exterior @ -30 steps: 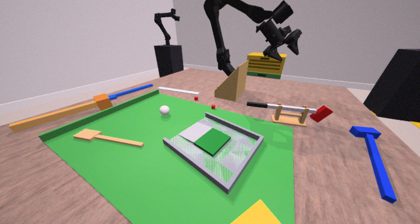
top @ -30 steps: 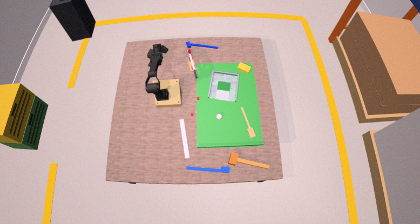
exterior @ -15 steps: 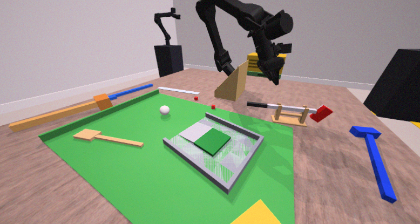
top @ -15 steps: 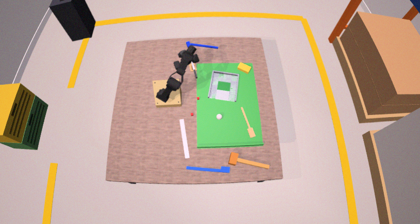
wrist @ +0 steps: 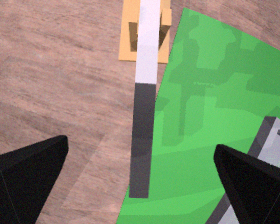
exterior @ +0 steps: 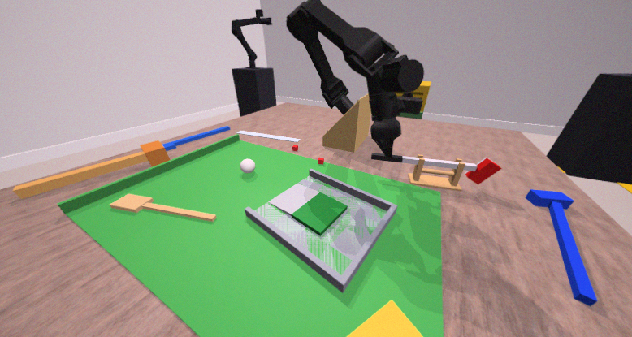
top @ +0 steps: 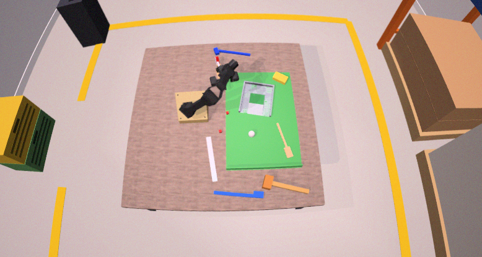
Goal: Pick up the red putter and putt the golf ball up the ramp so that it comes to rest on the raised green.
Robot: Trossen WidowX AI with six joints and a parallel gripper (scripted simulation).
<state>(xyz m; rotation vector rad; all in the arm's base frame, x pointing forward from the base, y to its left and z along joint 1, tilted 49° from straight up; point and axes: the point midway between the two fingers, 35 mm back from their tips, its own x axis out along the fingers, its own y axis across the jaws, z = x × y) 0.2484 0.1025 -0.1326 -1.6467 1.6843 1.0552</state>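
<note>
The small wooden stand lies 20 mm behind my gripper tip, 130 mm to the left of it and 50 mm below it. From my gripper tip the other things lie so: white golf ball: 140 mm ahead, 370 mm to the right, 60 mm below; then yellow block: 410 mm ahead, 50 mm to the left, 70 mm below; then green mat: 230 mm ahead, 240 mm to the right, 80 mm below.
</note>
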